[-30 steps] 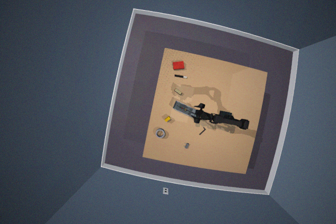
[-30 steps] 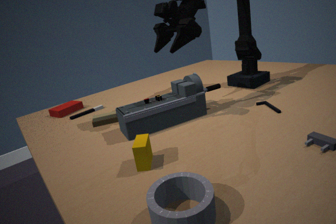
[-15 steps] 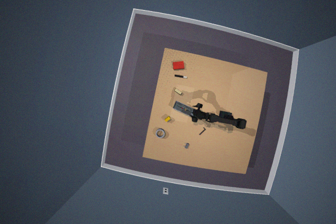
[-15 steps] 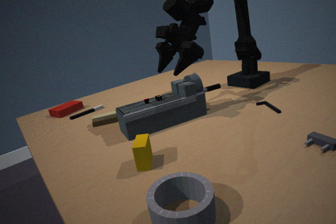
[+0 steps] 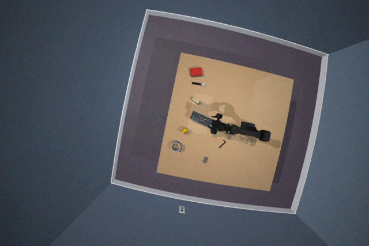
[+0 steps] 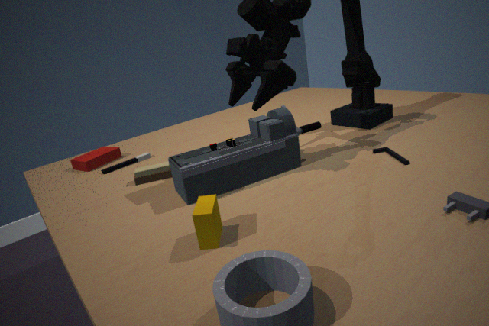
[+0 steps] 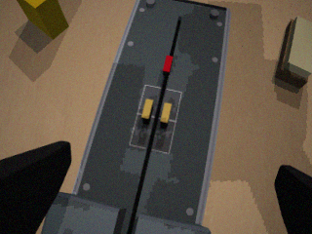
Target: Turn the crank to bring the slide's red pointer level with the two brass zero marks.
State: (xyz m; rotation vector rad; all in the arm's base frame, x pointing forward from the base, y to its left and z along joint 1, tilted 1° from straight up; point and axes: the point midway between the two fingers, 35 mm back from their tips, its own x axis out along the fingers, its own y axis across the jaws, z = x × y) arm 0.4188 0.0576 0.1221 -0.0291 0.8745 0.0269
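Right now my gripper tip is 140 mm past the black crank handle, 50 mm to the right of it and 70 mm above it. Also, from my gripper tip: red pointer (80 mm ahead, 10 mm to the left, 60 mm below); then yellow block (180 mm ahead, 180 mm to the left, 120 mm below); then tan block (180 mm ahead, 140 mm to the right, 130 mm below).
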